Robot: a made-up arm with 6 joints.
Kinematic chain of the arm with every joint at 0, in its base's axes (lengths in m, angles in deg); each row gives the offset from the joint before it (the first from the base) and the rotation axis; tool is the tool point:
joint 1: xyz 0 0 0.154 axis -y
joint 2: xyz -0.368 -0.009 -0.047 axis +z
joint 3: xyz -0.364 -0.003 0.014 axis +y
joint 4: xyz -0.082 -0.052 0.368 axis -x
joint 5: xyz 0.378 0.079 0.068 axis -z
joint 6: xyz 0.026 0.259 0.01 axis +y
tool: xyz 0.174 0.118 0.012
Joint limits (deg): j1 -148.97..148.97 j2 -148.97..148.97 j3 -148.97..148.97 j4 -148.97..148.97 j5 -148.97..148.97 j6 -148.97..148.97
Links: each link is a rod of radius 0.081 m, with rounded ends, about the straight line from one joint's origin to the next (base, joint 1, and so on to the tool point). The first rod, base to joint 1, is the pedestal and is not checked.
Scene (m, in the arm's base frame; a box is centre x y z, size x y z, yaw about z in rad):
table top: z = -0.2
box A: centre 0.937 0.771 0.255 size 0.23 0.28 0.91 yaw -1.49
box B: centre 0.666 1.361 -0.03 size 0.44 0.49 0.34 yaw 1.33
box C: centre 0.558 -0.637 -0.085 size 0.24 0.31 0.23 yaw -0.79
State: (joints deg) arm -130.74 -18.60 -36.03 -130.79 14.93 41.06
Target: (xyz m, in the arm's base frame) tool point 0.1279 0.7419 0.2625
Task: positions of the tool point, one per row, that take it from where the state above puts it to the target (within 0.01 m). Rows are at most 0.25 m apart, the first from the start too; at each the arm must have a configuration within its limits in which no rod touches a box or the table.
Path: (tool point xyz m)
1: 1.1692 -0.1059 0.3968
2: 1.1227 0.0049 0.6024
3: 1.0038 0.1262 0.7785
4: 0.8223 0.2371 0.9092
5: 0.7789 0.4155 0.9265
6: 0.6960 0.5979 0.8677
7: 0.5763 0.7438 0.7436
8: 0.4294 0.8223 0.5807
9: 0.2727 0.8200 0.4108
10: 0.1279 0.7419 0.2625

